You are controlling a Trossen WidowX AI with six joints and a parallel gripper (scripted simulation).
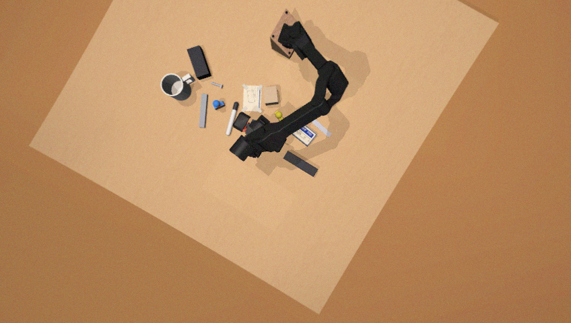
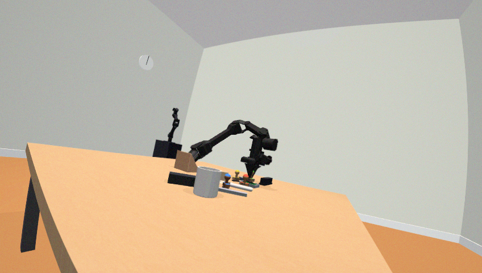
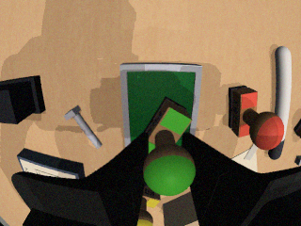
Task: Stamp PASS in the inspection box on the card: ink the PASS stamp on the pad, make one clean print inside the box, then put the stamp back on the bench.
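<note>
Right now the green-knobbed stamp is right at my gripper tip. Also, from my gripper tip: yellow stamp (9 cm behind, 3 cm to the left, 2 cm below); then green ink pad (4 cm below); then red stamp (7 cm to the right, 2 cm below).
</note>
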